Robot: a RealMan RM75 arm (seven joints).
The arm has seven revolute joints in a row. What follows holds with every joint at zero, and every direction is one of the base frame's. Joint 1 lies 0.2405 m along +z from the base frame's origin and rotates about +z. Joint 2 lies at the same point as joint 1 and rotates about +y. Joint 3 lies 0.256 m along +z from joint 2 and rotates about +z. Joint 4 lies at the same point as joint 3 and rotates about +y. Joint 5 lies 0.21 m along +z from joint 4 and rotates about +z. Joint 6 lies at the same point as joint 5 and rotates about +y. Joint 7 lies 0.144 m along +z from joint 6 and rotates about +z. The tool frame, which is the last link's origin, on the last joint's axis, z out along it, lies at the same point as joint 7; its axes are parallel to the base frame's.
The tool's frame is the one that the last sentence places.
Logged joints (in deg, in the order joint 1, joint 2, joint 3, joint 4, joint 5, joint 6, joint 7), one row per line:
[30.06 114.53 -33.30 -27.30 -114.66 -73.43 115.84]
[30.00 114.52 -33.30 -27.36 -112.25 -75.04 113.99]
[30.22 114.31 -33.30 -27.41 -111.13 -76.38 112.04]
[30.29 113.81 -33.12 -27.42 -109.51 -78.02 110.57]
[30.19 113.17 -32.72 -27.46 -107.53 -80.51 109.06]
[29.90 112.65 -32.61 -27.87 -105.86 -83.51 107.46]
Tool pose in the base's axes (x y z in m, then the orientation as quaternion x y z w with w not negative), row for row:
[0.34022 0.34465 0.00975 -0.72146 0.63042 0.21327 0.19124]
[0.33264 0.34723 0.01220 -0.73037 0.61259 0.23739 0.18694]
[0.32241 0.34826 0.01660 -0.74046 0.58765 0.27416 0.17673]
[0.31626 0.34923 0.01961 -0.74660 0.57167 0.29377 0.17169]
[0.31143 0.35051 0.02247 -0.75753 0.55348 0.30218 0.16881]
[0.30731 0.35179 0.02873 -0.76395 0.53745 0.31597 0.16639]
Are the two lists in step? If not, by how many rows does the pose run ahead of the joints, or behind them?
The pose runs 2 rows behind the joints: the pose in row i belongs to the joints in row i - 2.
